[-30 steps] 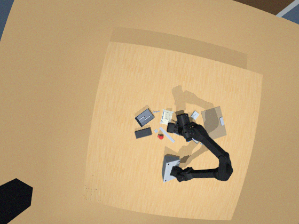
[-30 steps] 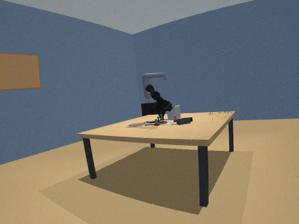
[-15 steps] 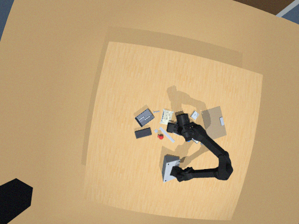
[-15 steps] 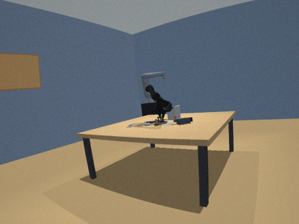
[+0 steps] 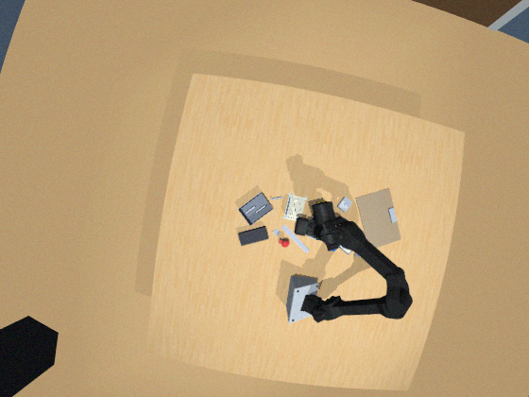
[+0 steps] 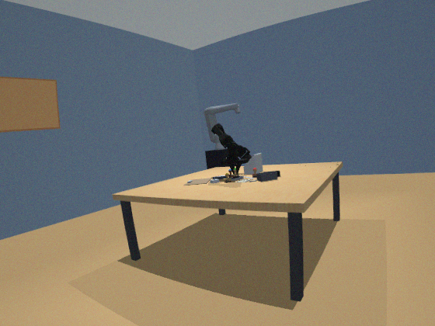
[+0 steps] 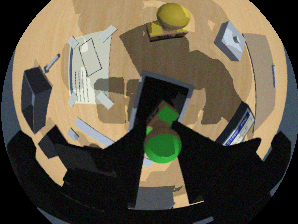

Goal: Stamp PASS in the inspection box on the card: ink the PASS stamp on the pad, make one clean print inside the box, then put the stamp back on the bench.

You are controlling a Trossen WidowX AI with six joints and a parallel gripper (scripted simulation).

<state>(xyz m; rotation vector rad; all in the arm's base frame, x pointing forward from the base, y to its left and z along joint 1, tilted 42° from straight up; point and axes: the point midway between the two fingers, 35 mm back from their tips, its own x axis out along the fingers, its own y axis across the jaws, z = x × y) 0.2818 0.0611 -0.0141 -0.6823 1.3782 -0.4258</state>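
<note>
My gripper tip is right at the green stamp. Round my gripper tip: yellow-knobbed stamp 10 cm ahead, 2 cm below; pale ruler 7 cm behind, 6 cm to the left, 4 cm below; blue stamp 9 cm to the right, 5 cm behind, 2 cm below.
</note>
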